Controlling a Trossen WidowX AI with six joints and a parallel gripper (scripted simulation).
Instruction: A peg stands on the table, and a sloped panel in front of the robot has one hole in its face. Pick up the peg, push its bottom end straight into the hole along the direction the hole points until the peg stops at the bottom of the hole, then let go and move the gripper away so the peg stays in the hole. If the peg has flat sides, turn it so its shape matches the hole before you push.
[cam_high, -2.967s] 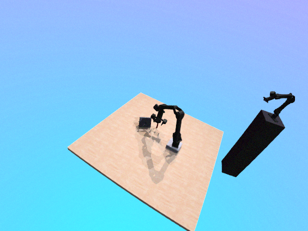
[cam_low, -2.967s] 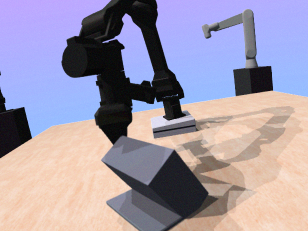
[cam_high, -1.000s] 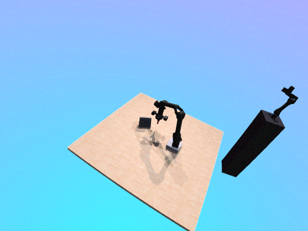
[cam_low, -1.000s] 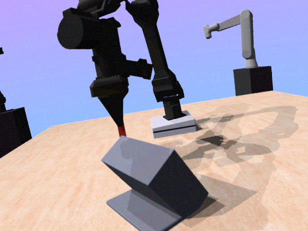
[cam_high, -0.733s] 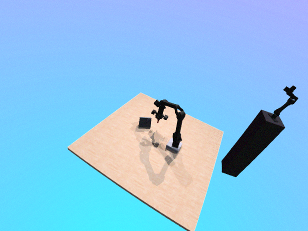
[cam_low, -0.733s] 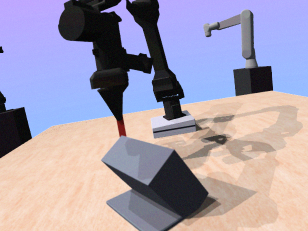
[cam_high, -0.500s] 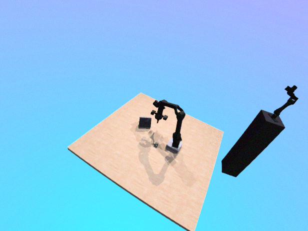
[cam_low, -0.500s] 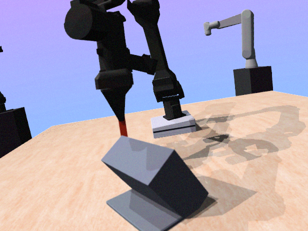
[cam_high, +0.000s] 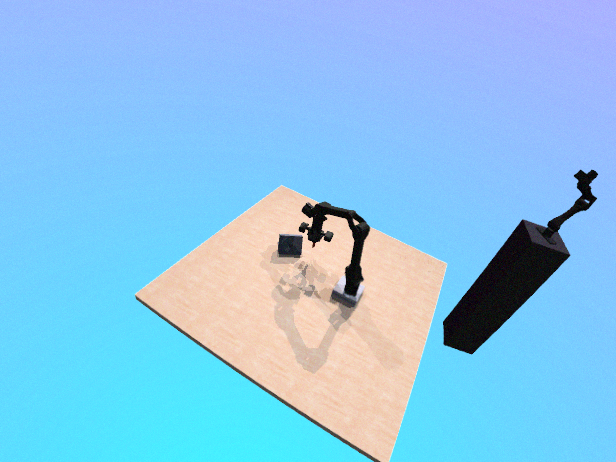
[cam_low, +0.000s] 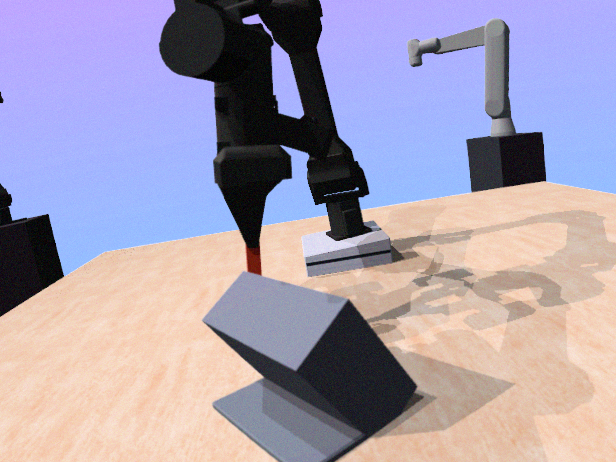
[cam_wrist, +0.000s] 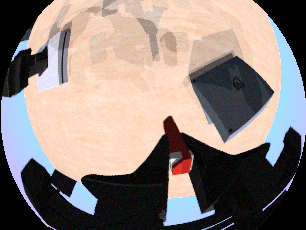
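Now: the grey sloped panel 130 mm ahead of my gripper tip, 10 mm to the left of it and 60 mm below it. Round my gripper tip: red peg (20 mm above).
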